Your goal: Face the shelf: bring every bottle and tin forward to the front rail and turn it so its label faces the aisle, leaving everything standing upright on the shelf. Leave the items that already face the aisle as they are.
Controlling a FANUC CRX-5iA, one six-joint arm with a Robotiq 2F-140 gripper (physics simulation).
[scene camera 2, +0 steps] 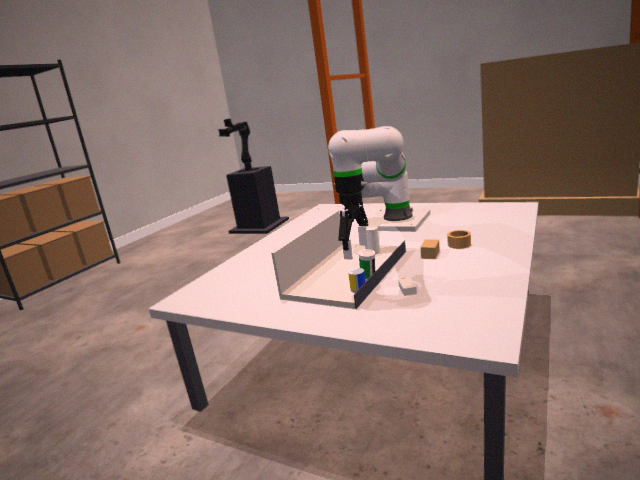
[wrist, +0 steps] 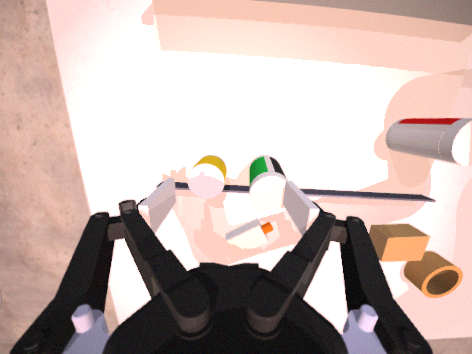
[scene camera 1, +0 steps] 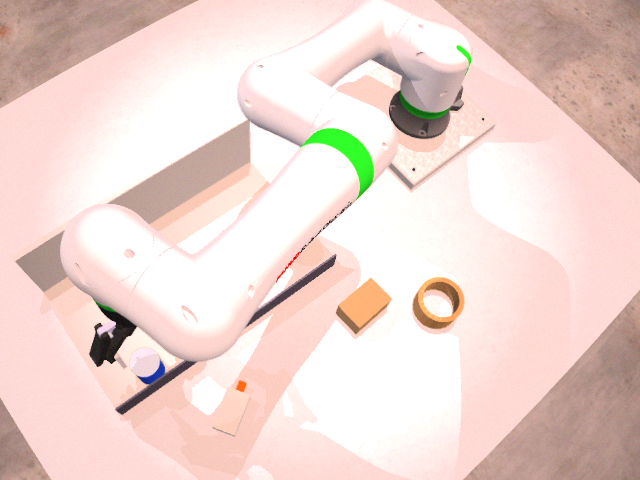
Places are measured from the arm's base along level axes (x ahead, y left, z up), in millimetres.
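Pixels of known places: gripper, fingertip midpoint: [scene camera 2: 356,252] [wrist: 230,191]; arm's base, origin of the base link: [scene camera 2: 398,216] [scene camera 1: 419,113].
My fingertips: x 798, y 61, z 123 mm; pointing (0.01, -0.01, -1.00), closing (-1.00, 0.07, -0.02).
Note:
Ahead of a thing's pixels: the offset from my fingertips to its middle.
My gripper [scene camera 2: 355,242] [wrist: 230,191] is open and empty, above the shelf's front left part. A short yellow-and-blue tin @(dy +5, dx +37, dz -90 mm) [scene camera 1: 149,369] [scene camera 2: 356,280] [wrist: 210,167] stands upright by the front rail @(dy +50, dx -124, dz -128 mm) [scene camera 1: 139,397] [scene camera 2: 379,272] [wrist: 360,193], blue towards the rail, yellow to the back. A green-and-black can @(dy +13, dx -57, dz -73 mm) [scene camera 2: 367,264] [wrist: 265,167] with a white top stands upright near the rail, right of the tin; its green shows from behind and its front is hidden. A grey-white bottle @(dy -47, dx -310, dz -71 mm) [scene camera 2: 372,241] [wrist: 425,139] stands farther right, set back, with red on its back side. The arm hides can and bottle in scene camera 1.
The shelf's back panel [scene camera 1: 201,175] [scene camera 2: 305,253] rises behind the items. In front of the rail lie a pale flat block @(dy +158, dx -34, dz -135 mm) [scene camera 1: 231,411] [scene camera 2: 407,287] [wrist: 247,237] with an orange end, a wooden block @(dy +183, dx -354, dz -124 mm) [scene camera 1: 364,305] [scene camera 2: 429,249] [wrist: 400,245] and a wooden ring @(dy +283, dx -472, dz -124 mm) [scene camera 1: 439,322] [scene camera 2: 459,242] [wrist: 420,270].

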